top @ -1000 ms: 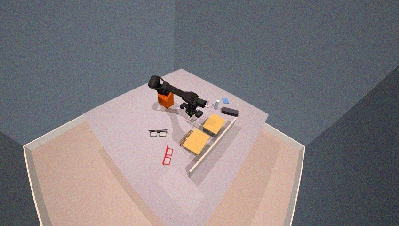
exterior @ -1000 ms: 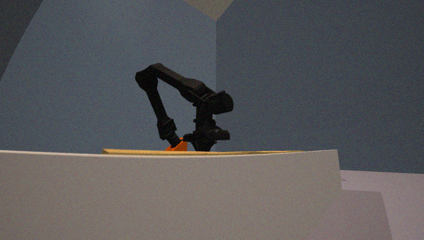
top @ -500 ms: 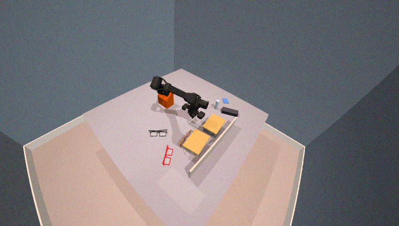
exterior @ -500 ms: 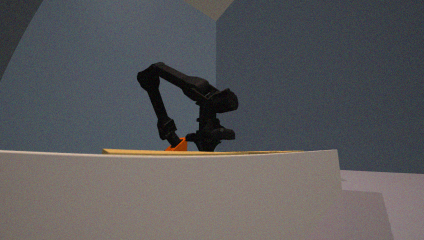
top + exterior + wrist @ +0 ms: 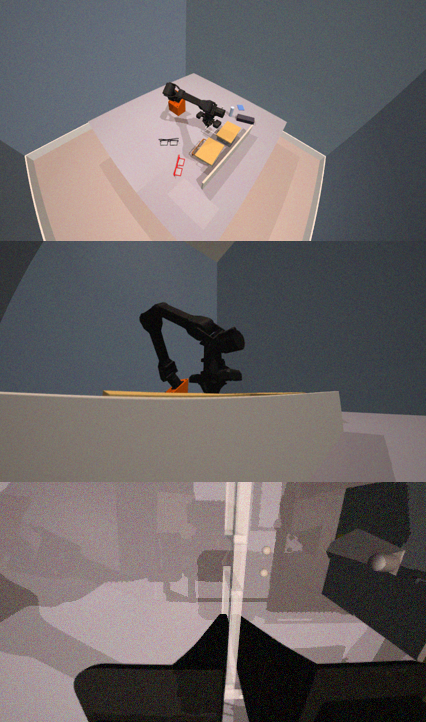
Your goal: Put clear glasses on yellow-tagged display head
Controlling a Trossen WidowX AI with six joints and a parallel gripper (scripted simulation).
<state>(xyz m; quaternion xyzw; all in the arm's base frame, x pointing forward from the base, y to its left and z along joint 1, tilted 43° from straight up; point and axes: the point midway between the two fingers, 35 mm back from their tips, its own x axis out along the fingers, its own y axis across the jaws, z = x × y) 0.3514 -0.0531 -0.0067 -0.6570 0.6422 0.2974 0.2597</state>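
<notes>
Now: the grey display head 130 mm ahead of my gripper tip, 40 mm to the left of it and 10 mm below it. The rest, counted from my gripper tip: long low wall (260 mm ahead, 70 mm to the right, 10 mm below); then small stand (40 mm behind, 280 mm to the left, 40 mm below); then black box (170 mm ahead, 350 mm to the left, 50 mm below).
</notes>
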